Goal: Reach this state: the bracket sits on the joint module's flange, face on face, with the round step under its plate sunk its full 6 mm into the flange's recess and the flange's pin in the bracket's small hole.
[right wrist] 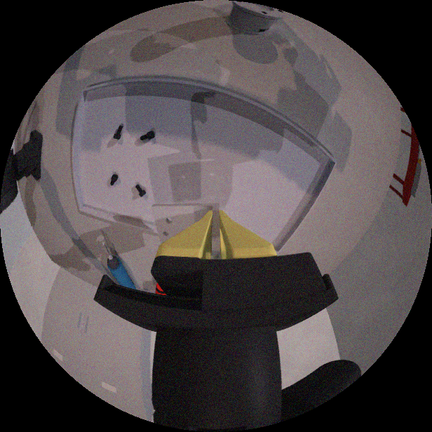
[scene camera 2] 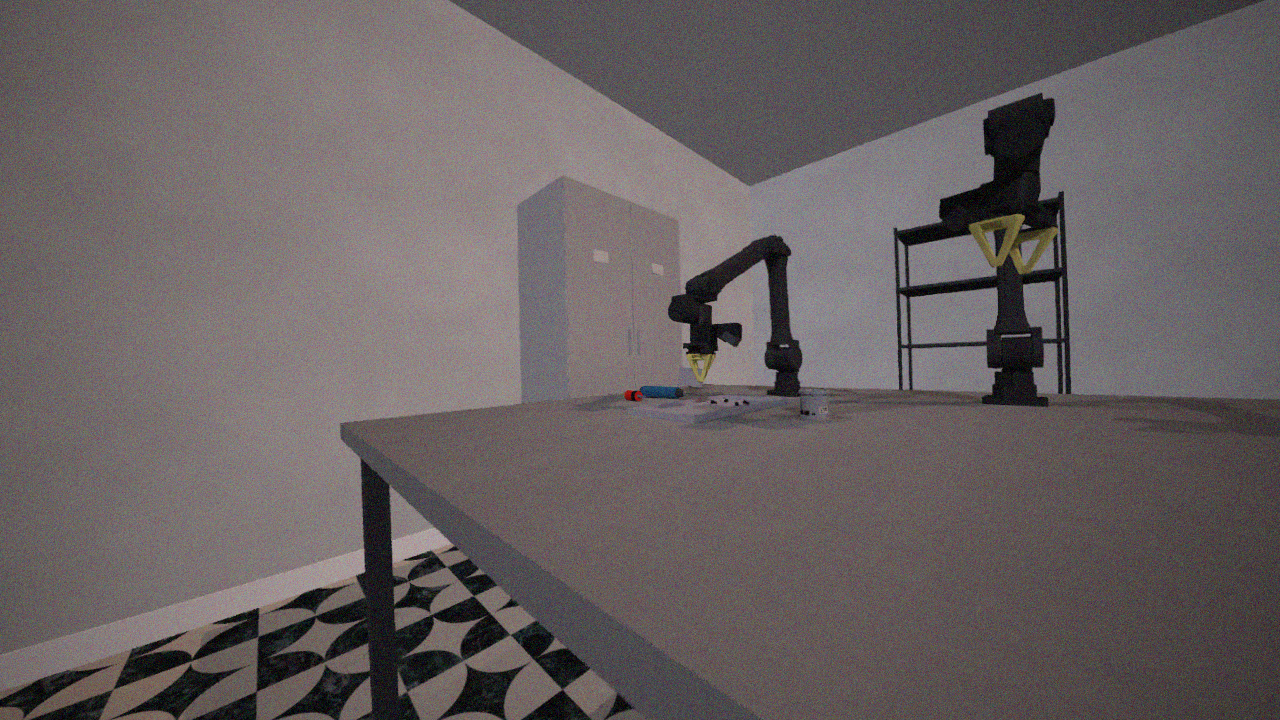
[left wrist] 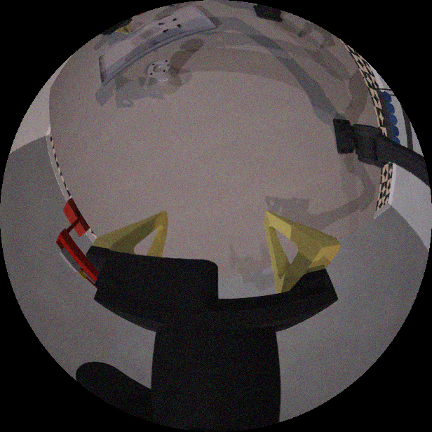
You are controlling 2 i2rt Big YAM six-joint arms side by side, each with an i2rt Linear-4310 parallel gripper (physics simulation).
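Seen in the pictures: left gripper, fingertip midpoint: (scene camera 2: 1010,270); right gripper, fingertip midpoint: (scene camera 2: 700,381); left arm's base, origin of the base link: (scene camera 2: 1014,403); right arm's base, origin of the base link: (scene camera 2: 787,395).
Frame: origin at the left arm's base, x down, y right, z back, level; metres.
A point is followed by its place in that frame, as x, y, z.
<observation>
The pale joint module (scene camera 2: 814,405) @(-0.029, 0.294, -0.515) (left wrist: 159,70) (right wrist: 254,18) stands on the table beside the tray, flange up, with dark holes around its face; its pin is too small to tell. My right gripper (scene camera 2: 701,380) @(-0.074, 0.587, -0.530) (right wrist: 215,215) is shut on the thin upright part of the bracket. The grey bracket (scene camera 2: 688,377) @(-0.086, 0.618, -0.543) (right wrist: 181,214) hangs over the tray, apart from the module; two small holes show in its plate in the right wrist view, and the fingers hide part of it. Its step is hidden. My left gripper (scene camera 2: 1009,268) @(-0.271, -0.014, -0.444) (left wrist: 215,216) is open, empty and high above the table.
The shallow tray (scene camera 2: 693,417) @(-0.012, 0.467, -0.710) (right wrist: 327,164) holds several black screws (right wrist: 118,132). A blue-handled tool (scene camera 2: 660,392) @(-0.021, 0.884, -0.381) (right wrist: 121,276) and a red object (scene camera 2: 632,394) @(-0.023, 0.900, -0.499) (right wrist: 160,288) lie beyond the tray. A tall cabinet (scene camera 2: 595,304) and a shelf rack (scene camera 2: 1063,304) stand behind.
</observation>
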